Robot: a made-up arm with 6 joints.
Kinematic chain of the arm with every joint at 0, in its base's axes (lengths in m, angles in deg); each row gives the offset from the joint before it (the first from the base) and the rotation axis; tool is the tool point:
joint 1: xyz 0 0 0.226 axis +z
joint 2: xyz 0 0 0 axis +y
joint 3: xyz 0 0 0.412 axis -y
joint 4: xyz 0 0 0 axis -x
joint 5: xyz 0.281 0 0 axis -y
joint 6: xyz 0 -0.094 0 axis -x
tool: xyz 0 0 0
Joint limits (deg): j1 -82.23..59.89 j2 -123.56..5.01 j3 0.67..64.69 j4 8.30..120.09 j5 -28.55..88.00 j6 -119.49..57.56
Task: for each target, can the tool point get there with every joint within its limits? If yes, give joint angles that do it. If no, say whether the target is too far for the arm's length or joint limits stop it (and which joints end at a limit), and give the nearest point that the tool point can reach.
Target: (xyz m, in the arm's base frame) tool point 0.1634 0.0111 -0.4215
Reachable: no: joint limits stop it (at a limit: joint 1, joint 2, joint 3) | nearest point -0.0515 0.6073 -0.1299 | short by 0.698 m
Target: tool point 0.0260 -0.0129 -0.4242
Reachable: no: joint limits stop it (at a limit: joint 1, joint 2, joint 3) | nearest point -0.3000 -0.5288 -0.1349 | short by 0.675 m
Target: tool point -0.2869 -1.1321 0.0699
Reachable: no: too far | nearest point -0.2737 -0.6325 0.1309 | short by 0.504 m
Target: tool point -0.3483 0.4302 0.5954
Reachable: yes | joints -49.37 -73.08 31.20 99.66 -6.15 13.05
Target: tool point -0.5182 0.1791 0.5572
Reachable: yes | joints -22.09 -79.83 21.30 72.06 -5.60 -67.96
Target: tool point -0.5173 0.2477 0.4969
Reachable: yes | joints -23.45 -86.71 18.45 103.17 20.68 -20.22
